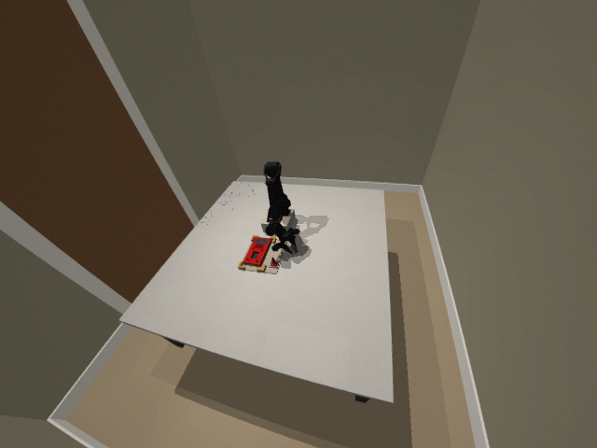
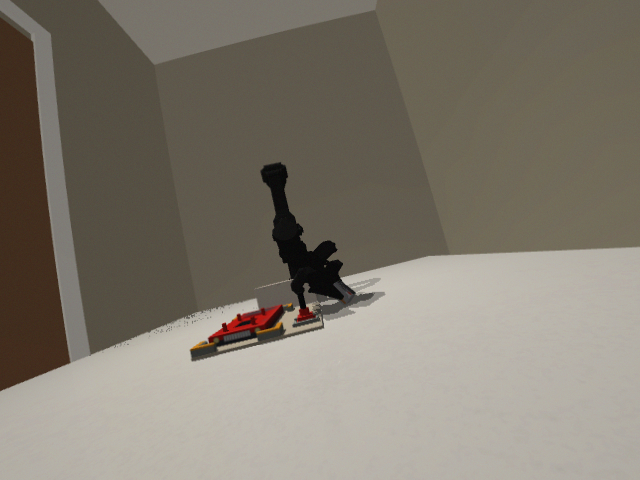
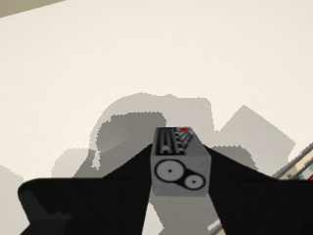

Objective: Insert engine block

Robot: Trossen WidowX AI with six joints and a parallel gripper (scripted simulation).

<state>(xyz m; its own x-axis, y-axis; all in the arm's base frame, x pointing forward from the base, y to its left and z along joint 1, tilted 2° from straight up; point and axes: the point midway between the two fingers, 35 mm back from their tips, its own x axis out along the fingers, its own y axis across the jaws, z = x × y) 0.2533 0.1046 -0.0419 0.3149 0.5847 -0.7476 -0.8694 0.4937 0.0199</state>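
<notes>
Now: the engine block 10 mm behind my gripper tip, 10 mm to the right of it and 10 mm above it. From my gripper tip the other things lie so: beige base board (40 mm ahead, 190 mm to the right, 10 mm below); black upright post (100 mm ahead, 90 mm to the right, 20 mm above).
</notes>
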